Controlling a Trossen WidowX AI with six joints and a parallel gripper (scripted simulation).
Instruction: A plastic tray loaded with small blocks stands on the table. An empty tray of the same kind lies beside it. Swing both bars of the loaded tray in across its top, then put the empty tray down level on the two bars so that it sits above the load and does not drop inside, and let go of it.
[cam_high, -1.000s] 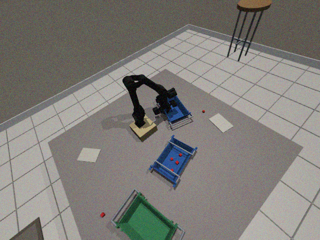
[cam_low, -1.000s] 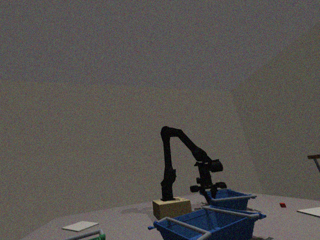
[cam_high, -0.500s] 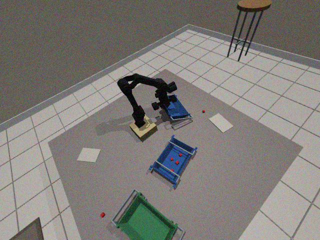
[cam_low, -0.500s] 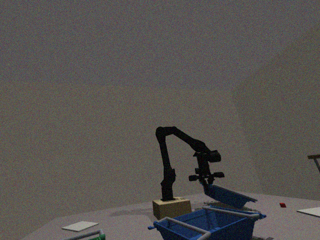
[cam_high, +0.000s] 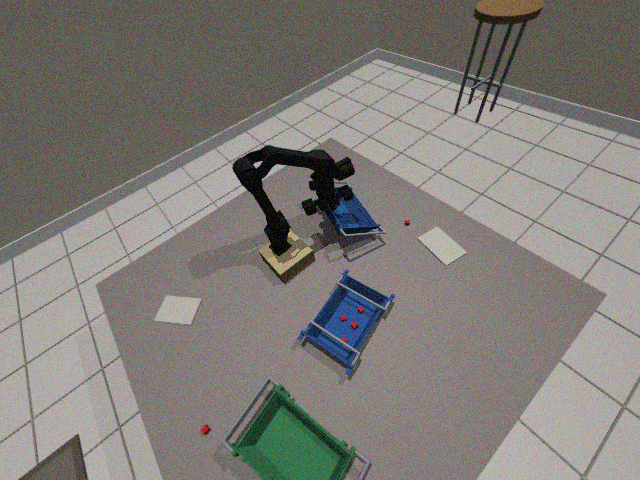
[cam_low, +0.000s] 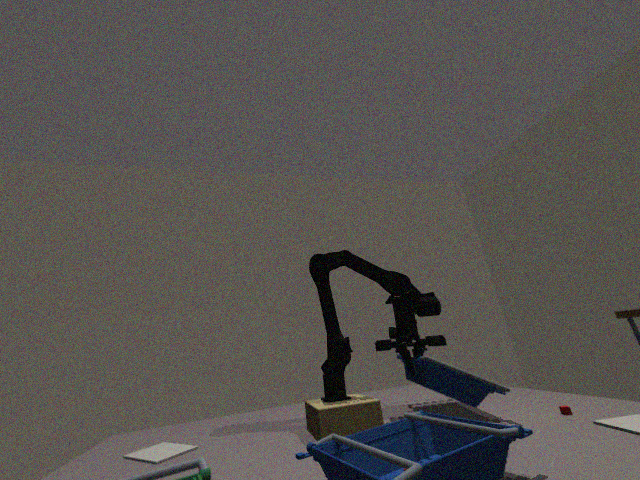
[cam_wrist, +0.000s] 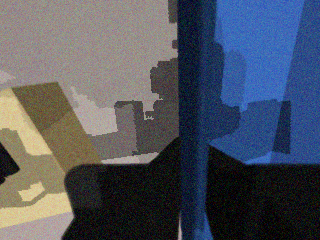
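My gripper tip is now 70 mm to the right of the blue tray and 20 mm short of it.
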